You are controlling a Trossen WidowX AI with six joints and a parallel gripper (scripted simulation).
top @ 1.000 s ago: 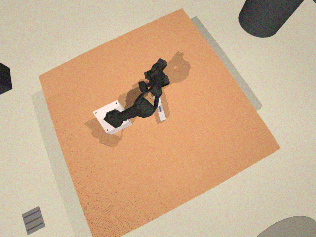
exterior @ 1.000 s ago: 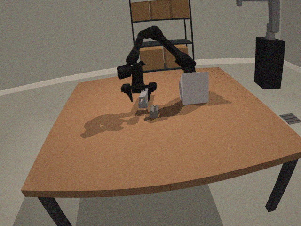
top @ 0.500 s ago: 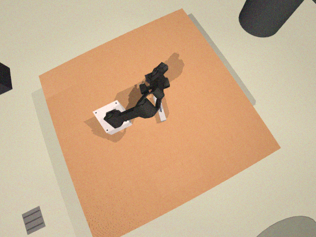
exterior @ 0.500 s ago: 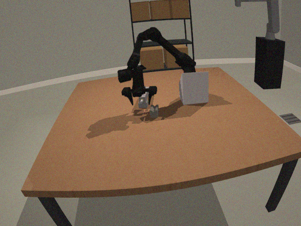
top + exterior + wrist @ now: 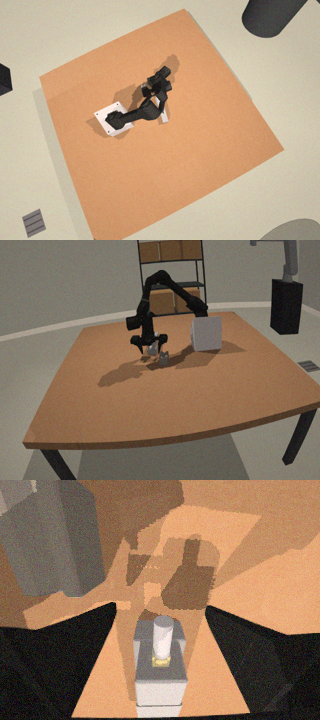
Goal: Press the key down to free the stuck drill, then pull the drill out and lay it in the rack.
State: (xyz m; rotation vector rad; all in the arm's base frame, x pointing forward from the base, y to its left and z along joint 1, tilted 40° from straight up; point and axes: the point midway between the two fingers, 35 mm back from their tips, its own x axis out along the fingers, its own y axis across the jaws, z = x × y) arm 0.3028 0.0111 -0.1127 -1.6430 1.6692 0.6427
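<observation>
Now: gripper tip 50 mm to the left of the drill, 30 mm below it and 10 mm past it. The rest, counted from my gripper tip: light grey fixture block (110 mm to the right, 20 mm behind, 20 mm above); blue key (140 mm to the right, 30 mm above, 20 mm behind); grey v-notched rack (70 mm behind, 60 mm to the left).
</observation>
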